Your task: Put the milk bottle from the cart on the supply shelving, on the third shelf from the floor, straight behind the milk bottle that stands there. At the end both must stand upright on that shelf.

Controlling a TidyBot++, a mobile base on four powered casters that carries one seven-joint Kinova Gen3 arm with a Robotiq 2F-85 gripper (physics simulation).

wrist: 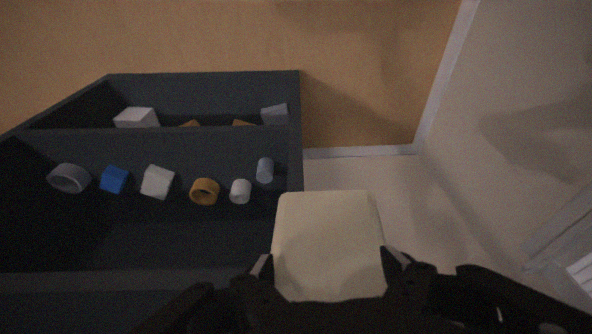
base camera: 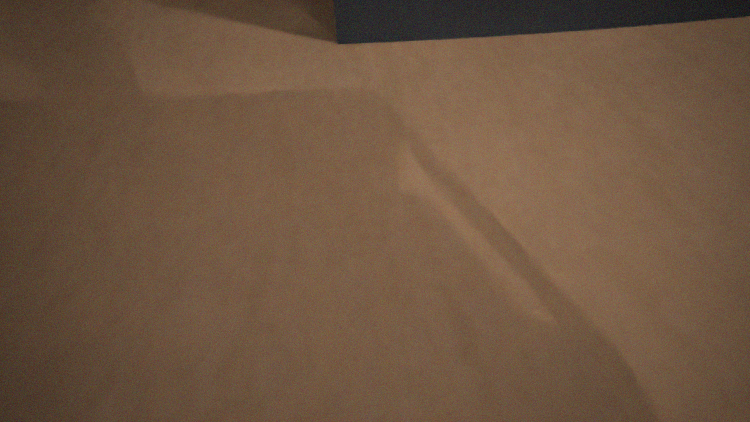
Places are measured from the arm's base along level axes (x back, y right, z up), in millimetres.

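Pixels of known places: gripper, fingertip midpoint: (wrist: pixel 326 264).
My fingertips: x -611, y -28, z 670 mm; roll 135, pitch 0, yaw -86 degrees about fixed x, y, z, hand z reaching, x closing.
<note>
For each thing: its top centre in the pictures, then the offset to it from my fingertips. "*": a spot on its surface instead.
- milk bottle at a spot on its surface: (wrist: pixel 325 230) * dx -2, dy -2, dz -27 mm
- grey ring at its top centre: (wrist: pixel 64 183) dx -371, dy +811, dz -485 mm
- blue block at its top centre: (wrist: pixel 110 184) dx -388, dy +671, dz -493 mm
- white block at its top centre: (wrist: pixel 154 187) dx -410, dy +528, dz -493 mm
- orange ring at its top centre: (wrist: pixel 202 197) dx -459, dy +372, dz -483 mm
The milk bottle (wrist: pixel 325 230), a cream block with rounded edges seen close up, is between the fingers of my gripper (wrist: pixel 326 264) at the lower middle of the wrist view. The gripper is shut on it. The dark supply shelving (wrist: pixel 295 100) fills the left of the wrist view, and the bottle overlaps the shelving's right edge in that view. In the base view a dark panel (base camera: pixel 524 18), which looks like part of the shelving, shows at the top right. The milk bottle standing on the third shelf and the cart do not show in either view.
Inside the shelving are a grey ring (wrist: pixel 70 178), a blue block (wrist: pixel 114 179), a white block (wrist: pixel 157 182), an orange ring (wrist: pixel 204 191) and two small cylinders (wrist: pixel 240 191) (wrist: pixel 265 170). A pale wall (wrist: pixel 510 100) with a skirting board (wrist: pixel 357 151) is at the right.
</note>
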